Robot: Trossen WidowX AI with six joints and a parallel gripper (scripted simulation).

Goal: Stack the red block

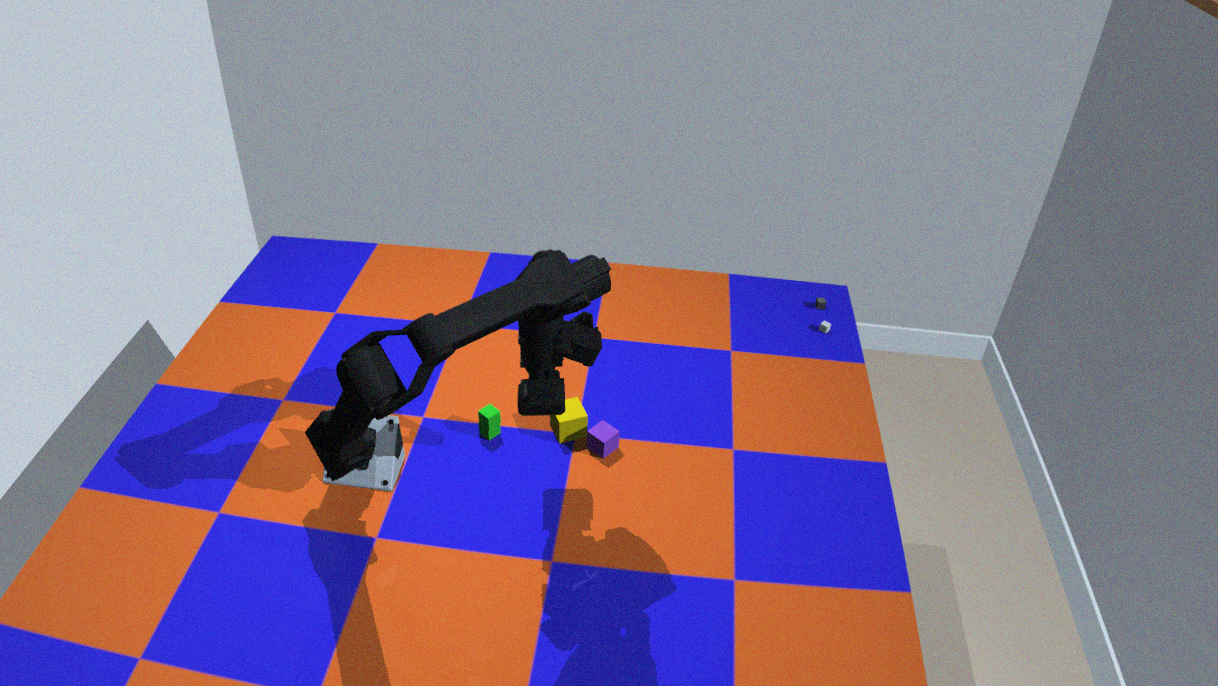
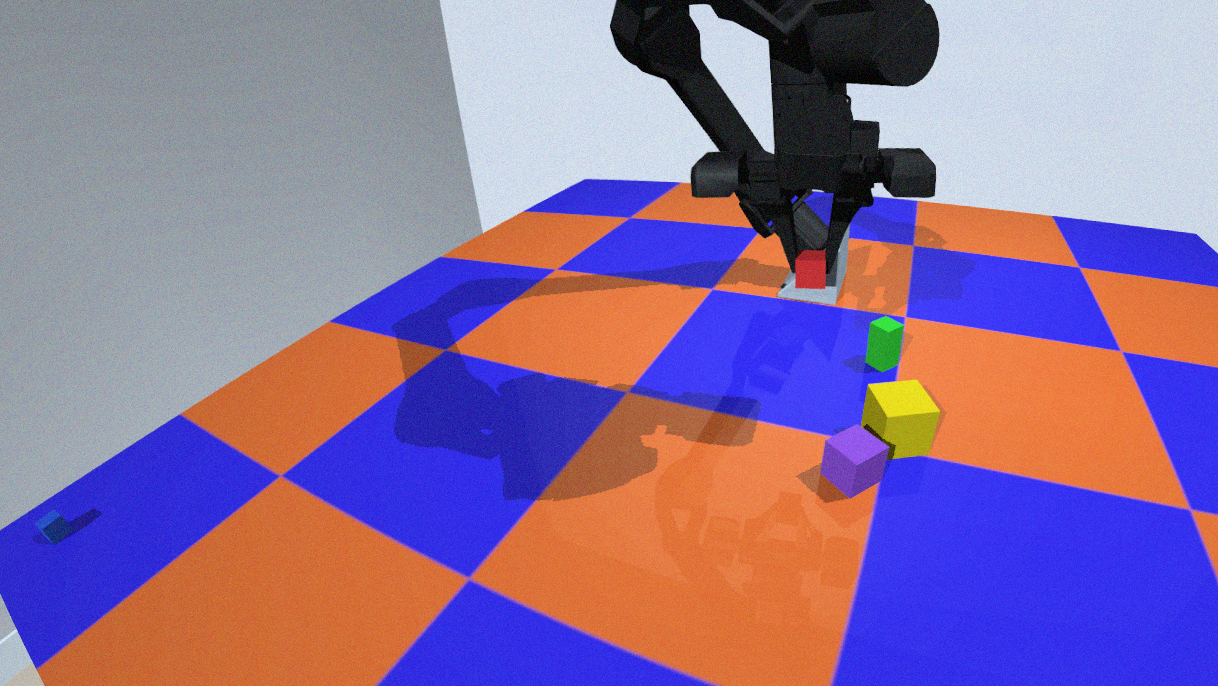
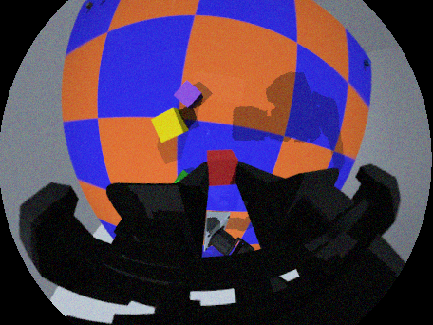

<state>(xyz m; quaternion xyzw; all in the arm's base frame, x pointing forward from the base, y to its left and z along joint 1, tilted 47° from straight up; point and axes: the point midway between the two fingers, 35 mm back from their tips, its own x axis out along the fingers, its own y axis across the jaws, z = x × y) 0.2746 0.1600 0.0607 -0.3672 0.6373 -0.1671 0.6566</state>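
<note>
The yellow cube lies 1 cm ahead of my gripper tip, 9 cm to the left of it and 12 cm below it. Round my gripper tip: small blue block (54 cm ahead, 55 cm to the right, 13 cm below); purple cube (8 cm ahead, 7 cm to the left, 12 cm below); small red block (right at my gripper tip).
</note>
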